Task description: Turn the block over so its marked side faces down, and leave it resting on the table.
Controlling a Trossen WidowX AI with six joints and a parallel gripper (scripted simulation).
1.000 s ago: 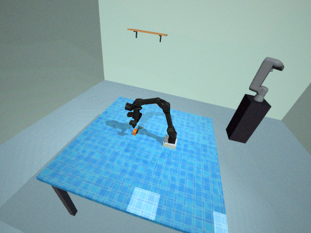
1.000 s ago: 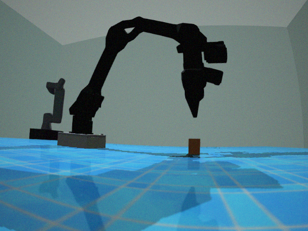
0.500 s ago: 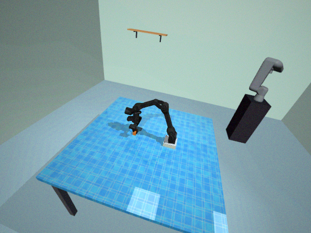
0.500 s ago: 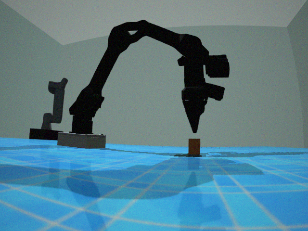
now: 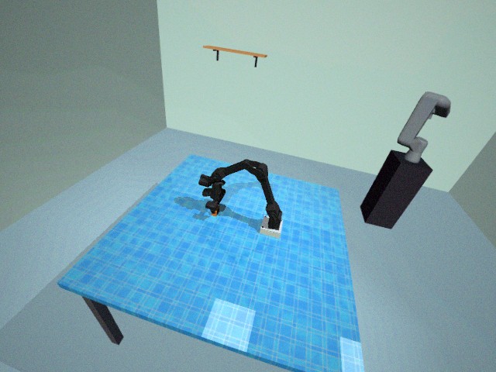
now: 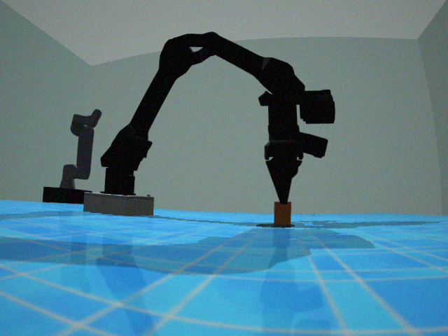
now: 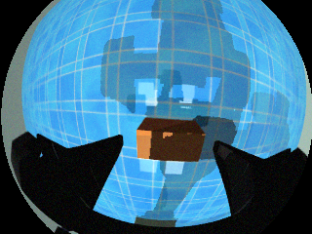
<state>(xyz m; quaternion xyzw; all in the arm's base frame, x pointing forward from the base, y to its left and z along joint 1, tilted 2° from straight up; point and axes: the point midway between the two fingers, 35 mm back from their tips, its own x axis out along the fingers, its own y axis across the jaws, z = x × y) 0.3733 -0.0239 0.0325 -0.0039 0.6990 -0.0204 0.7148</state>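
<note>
The block is 2 cm below my gripper tip and 1 cm behind it.
</note>
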